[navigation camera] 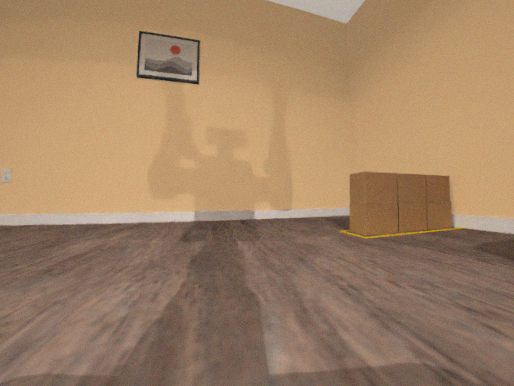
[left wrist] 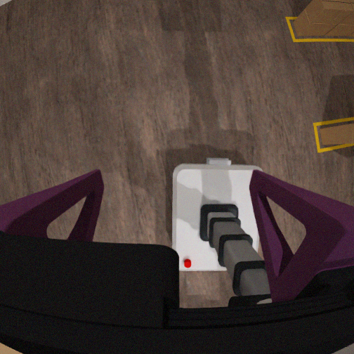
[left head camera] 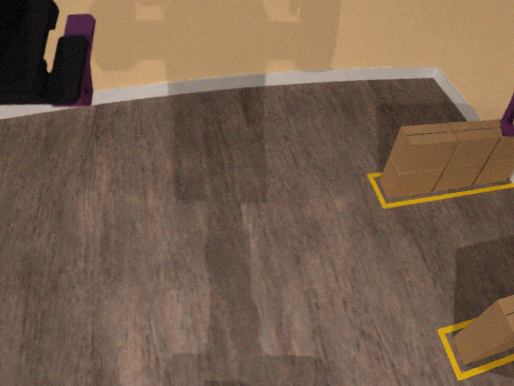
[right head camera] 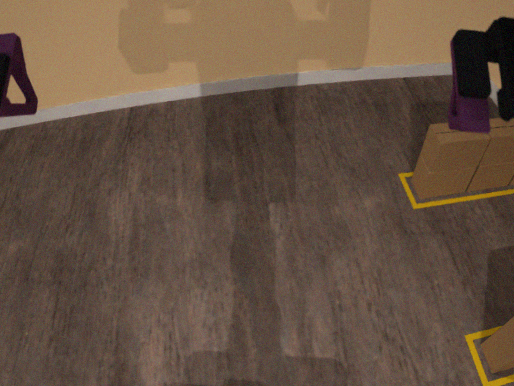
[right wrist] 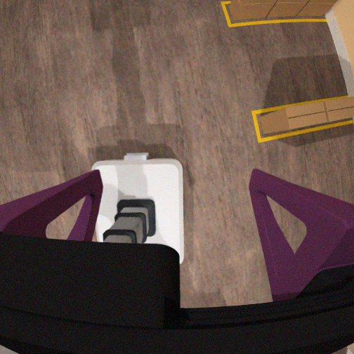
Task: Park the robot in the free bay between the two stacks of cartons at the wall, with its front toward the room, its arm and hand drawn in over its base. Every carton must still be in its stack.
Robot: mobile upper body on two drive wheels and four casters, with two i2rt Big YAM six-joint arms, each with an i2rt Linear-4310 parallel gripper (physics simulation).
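Places are measured from the left arm's base along level axes (x ahead, y right, z down), in metres.
Pixels of known places: left gripper, fingertip midpoint: [left head camera: 37,99]; right gripper, fingertip midpoint: [right head camera: 503,125].
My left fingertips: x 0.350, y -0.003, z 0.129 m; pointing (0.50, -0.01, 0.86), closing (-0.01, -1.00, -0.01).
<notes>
Behind a point stands the place of what it marks.
The far carton stack [left head camera: 425,165] @[x 1.336, y 1.001, z 1.194 m] [right head camera: 445,160] @[x 1.322, y 0.933, z 1.159 m] [left wrist: 325,22] [right wrist: 280,9] [navigation camera: 380,202] @[x 1.333, y 0.989, z 1.225 m] stands upright, two layers high, at the right. The nearer stack [left head camera: 480,335] [right head camera: 500,352] [left wrist: 340,135] [right wrist: 305,115] is partly cut off by the picture edge. The bay between them [right wrist: 300,75] lies to the right of the white base [left wrist: 192,200] [right wrist: 165,200], partly in shadow. My left gripper [left wrist: 176,177] and right gripper [right wrist: 177,171] are open and empty, high above the floor. Each wrist view shows the base far below, partly between the fingers.
Yellow outlines [left head camera: 450,196] @[x 1.337, y 1.226, z 1.409 m] [right wrist: 257,126] [navigation camera: 415,232] @[x 1.346, y 1.225, z 1.408 m] surround the stacks. A wall [right head camera: 400,30] @[x 2.304, y 0.886, z 1.075 m] [navigation camera: 300,125] @[x 2.285, y 0.798, z 0.400 m] with a white baseboard stands ahead. It bears a framed picture [navigation camera: 169,57] @[x 1.981, y -0.520, z -0.130 m] and the robot's shadow. A second wall [right wrist: 347,30] [navigation camera: 450,100] @[x 1.476, y 1.680, z 0.502 m] meets it at the right.
</notes>
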